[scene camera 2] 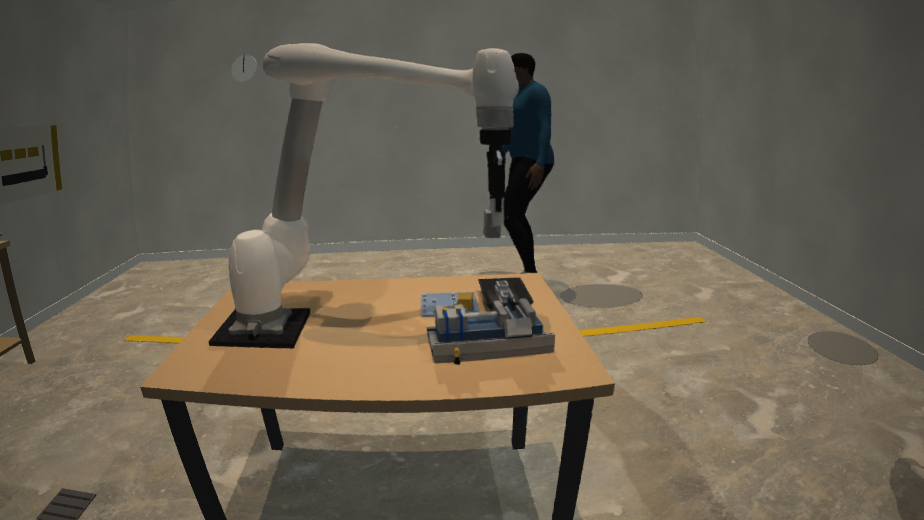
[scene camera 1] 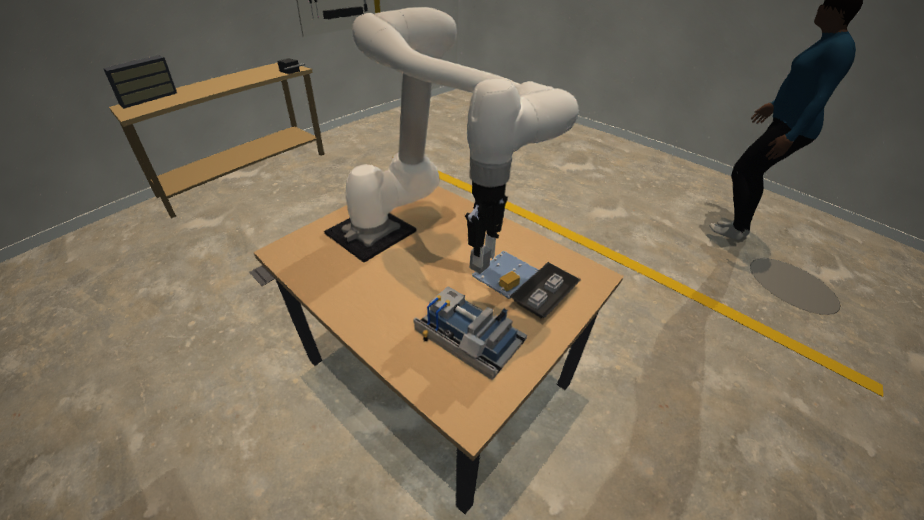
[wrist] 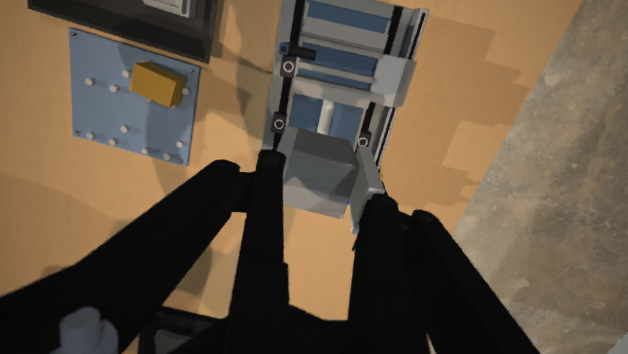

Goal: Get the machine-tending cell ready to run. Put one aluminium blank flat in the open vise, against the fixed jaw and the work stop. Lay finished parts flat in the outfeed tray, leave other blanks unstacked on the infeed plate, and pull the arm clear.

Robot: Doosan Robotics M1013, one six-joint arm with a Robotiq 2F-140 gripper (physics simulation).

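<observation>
My gripper is shut on a plain grey aluminium blank, held high above the table. In the wrist view the blank overlaps the near end of the vise. The vise jaws stand apart with a gap between them; a short dark rod lies at their left side. The blue pegged infeed plate bears an ochre block. The black outfeed tray holds two pale hollow parts.
The wooden table carries the arm's black base plate. Blue hoses and a small yellow-topped fitting are at the vise. A person in teal stands beyond the yellow floor line.
</observation>
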